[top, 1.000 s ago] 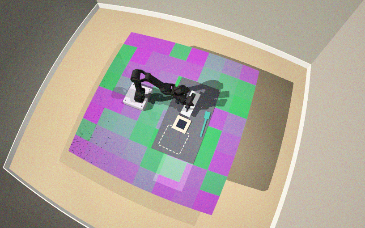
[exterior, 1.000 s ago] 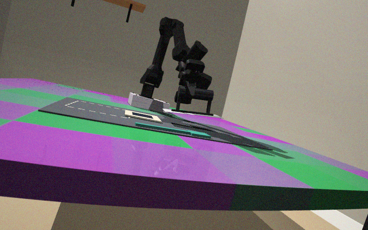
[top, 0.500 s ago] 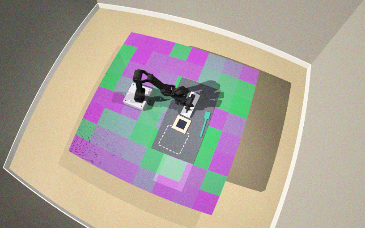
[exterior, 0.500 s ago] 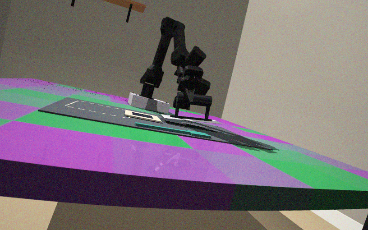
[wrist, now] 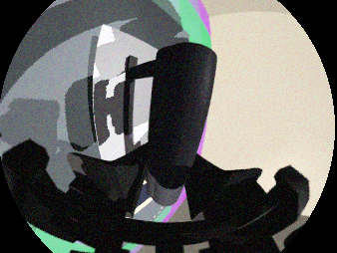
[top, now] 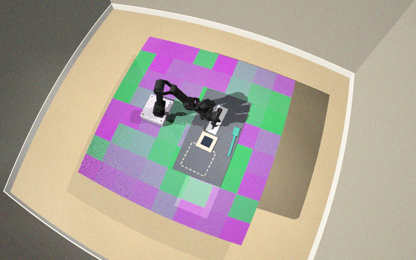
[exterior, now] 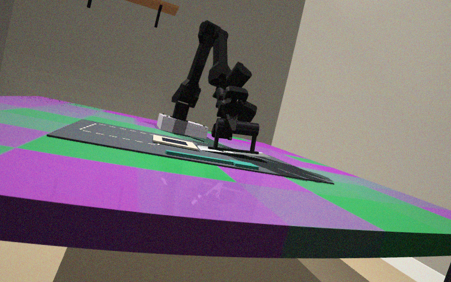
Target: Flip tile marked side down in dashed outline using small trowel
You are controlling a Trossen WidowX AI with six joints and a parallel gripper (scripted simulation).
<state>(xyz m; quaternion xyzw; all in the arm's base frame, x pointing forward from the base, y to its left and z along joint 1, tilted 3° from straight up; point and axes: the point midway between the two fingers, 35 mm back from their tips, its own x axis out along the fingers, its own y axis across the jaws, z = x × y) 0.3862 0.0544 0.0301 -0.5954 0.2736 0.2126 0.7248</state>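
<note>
Now: gripper tip 1 cm past the grey mat, 8 cm to the left of it and 7 cm above it. The rest, counted from my gripper tip: teal trowel-shaped tool: 13 cm ahead, 7 cm to the right, 5 cm below; then small trowel: 3 cm behind, 1 cm below; then tile: 4 cm behind, 14 cm to the right, 5 cm below.
</note>
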